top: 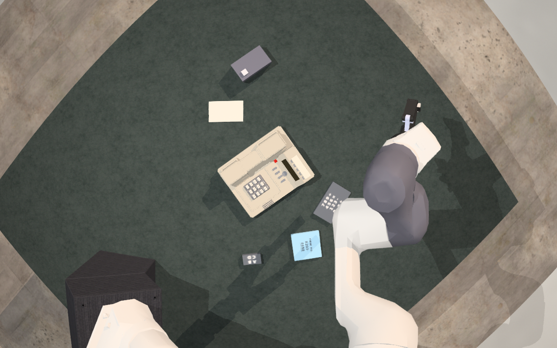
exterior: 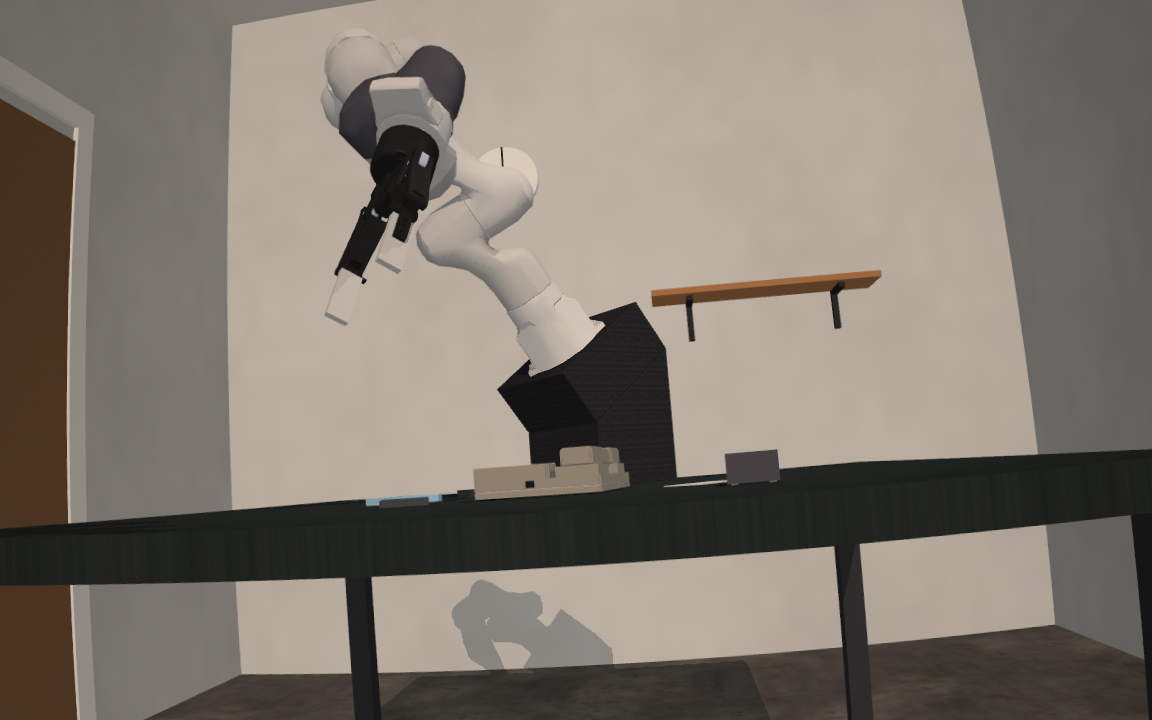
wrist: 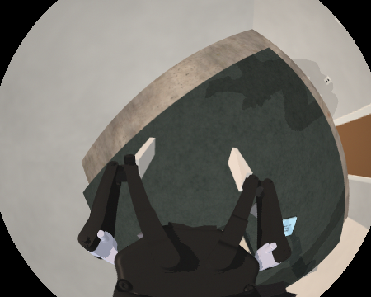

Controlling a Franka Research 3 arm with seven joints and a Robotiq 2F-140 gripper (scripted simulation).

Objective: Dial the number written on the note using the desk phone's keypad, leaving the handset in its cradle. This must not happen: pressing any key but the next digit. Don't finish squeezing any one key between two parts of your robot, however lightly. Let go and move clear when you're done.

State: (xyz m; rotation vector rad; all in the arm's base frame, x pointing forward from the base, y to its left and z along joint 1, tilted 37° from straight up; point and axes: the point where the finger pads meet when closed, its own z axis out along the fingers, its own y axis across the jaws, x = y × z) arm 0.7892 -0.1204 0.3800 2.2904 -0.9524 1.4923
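Now: the handset 310 mm behind my hand, 270 mm to the left of it and 200 mm below it. From my hand the other things lie so: light blue note 430 mm behind, 10 mm to the right, 240 mm below; then blank cream card 240 mm behind, 410 mm to the left, 240 mm below; then dark grey keypad card 280 mm behind, 10 mm to the left, 240 mm below.
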